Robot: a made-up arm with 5 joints. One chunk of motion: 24 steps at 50 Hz.
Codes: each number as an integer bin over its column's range. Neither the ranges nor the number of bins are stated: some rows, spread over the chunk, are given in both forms.
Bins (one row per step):
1: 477 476 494 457 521 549
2: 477 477 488 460 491 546
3: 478 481 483 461 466 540
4: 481 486 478 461 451 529
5: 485 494 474 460 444 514
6: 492 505 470 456 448 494
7: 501 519 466 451 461 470
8: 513 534 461 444 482 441
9: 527 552 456 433 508 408
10: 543 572 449 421 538 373
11: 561 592 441 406 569 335
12: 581 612 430 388 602 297
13: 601 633 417 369 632 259
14: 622 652 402 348 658 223
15: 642 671 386 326 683 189
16: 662 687 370 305 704 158
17: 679 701 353 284 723 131
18: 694 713 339 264 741 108
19: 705 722 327 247 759 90
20: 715 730 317 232 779 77
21: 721 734 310 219 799 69
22: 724 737 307 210 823 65
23: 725 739 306 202 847 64
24: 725 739 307 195 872 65
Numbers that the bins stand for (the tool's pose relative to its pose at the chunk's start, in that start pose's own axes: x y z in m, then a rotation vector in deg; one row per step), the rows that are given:
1: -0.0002 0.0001 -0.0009 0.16 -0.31 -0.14
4: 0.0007 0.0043 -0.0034 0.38 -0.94 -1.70
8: 0.0081 0.0245 -0.0062 -0.56 -0.66 -8.57
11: 0.0192 0.0489 -0.0094 -2.65 0.13 -16.84
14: 0.0332 0.0741 -0.0156 -5.84 0.93 -25.59
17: 0.0463 0.0947 -0.0235 -9.36 1.51 -32.77
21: 0.0560 0.1086 -0.0304 -12.94 2.20 -37.61
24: 0.0569 0.1107 -0.0308 -14.26 2.86 -37.92
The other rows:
2: -0.0002 0.0005 -0.0018 0.33 -0.58 -0.37
3: 0.0001 0.0022 -0.0026 0.38 -0.80 -0.84
5: 0.0017 0.0077 -0.0041 0.33 -1.00 -2.87
6: 0.0033 0.0123 -0.0047 0.11 -0.96 -4.43
7: 0.0053 0.0182 -0.0054 -0.17 -0.85 -6.30
9: 0.0113 0.0321 -0.0070 -1.16 -0.42 -11.14
10: 0.0150 0.0405 -0.0081 -1.82 -0.15 -13.88
12: 0.0238 0.0573 -0.0111 -3.64 0.42 -19.81
13: 0.0284 0.0661 -0.0132 -4.68 0.69 -22.78
15: 0.0378 0.0821 -0.0182 -7.05 1.15 -28.24
16: 0.0424 0.0888 -0.0207 -8.21 1.34 -30.66
18: 0.0498 0.0998 -0.0257 -10.47 1.68 -34.57
19: 0.0523 0.1035 -0.0276 -11.40 1.84 -35.97
20: 0.0546 0.1069 -0.0292 -12.23 2.02 -36.99
22: 0.0567 0.1098 -0.0308 -13.44 2.41 -37.92
23: 0.0569 0.1107 -0.0310 -13.88 2.63 -38.00

